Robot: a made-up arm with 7 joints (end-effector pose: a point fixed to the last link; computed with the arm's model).
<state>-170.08 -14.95 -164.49 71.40 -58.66 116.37 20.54</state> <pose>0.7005 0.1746 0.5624 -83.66 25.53 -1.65</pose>
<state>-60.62 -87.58 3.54 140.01 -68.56 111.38 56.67</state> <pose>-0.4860 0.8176 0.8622 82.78 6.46 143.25</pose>
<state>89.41 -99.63 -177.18 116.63 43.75 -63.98 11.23</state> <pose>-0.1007 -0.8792 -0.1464 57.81 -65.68 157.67</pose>
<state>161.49 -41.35 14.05 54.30 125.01 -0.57 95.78</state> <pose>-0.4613 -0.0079 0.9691 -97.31 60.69 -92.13</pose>
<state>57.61 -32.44 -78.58 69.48 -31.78 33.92 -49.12</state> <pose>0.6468 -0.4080 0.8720 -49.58 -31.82 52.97</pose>
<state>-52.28 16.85 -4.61 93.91 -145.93 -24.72 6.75</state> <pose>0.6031 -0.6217 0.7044 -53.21 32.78 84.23</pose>
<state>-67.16 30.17 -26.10 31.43 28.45 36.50 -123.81</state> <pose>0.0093 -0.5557 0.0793 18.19 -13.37 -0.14</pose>
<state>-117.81 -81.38 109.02 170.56 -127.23 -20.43 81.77</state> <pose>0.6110 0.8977 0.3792 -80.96 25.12 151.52</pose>
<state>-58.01 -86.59 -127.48 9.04 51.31 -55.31 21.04</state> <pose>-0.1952 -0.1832 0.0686 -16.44 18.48 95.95</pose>
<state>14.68 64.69 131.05 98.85 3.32 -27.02 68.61</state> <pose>0.4915 0.6133 1.2165 148.89 47.20 47.56</pose>
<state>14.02 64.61 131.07 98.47 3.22 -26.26 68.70</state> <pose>0.4917 0.6093 1.2189 147.88 46.63 46.96</pose>
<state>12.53 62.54 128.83 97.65 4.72 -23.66 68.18</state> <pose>0.4701 0.6193 1.2241 141.12 45.42 42.59</pose>
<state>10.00 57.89 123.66 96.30 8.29 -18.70 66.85</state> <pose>0.4268 0.6492 1.2235 127.80 42.94 34.00</pose>
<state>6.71 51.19 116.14 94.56 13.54 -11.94 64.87</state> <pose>0.3824 0.6947 1.2025 111.09 38.94 23.31</pose>
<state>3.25 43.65 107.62 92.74 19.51 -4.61 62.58</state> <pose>0.3618 0.7399 1.1597 95.23 34.16 13.07</pose>
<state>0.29 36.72 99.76 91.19 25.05 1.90 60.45</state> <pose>0.3697 0.7687 1.1122 83.10 29.91 4.87</pose>
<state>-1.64 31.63 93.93 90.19 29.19 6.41 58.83</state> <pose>0.3893 0.7790 1.0780 75.70 27.02 -0.67</pose>
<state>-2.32 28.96 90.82 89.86 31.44 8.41 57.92</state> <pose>0.4015 0.7809 1.0633 72.60 25.61 -3.41</pose>
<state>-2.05 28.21 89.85 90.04 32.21 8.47 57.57</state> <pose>0.4027 0.7818 1.0621 72.28 25.28 -4.14</pose>
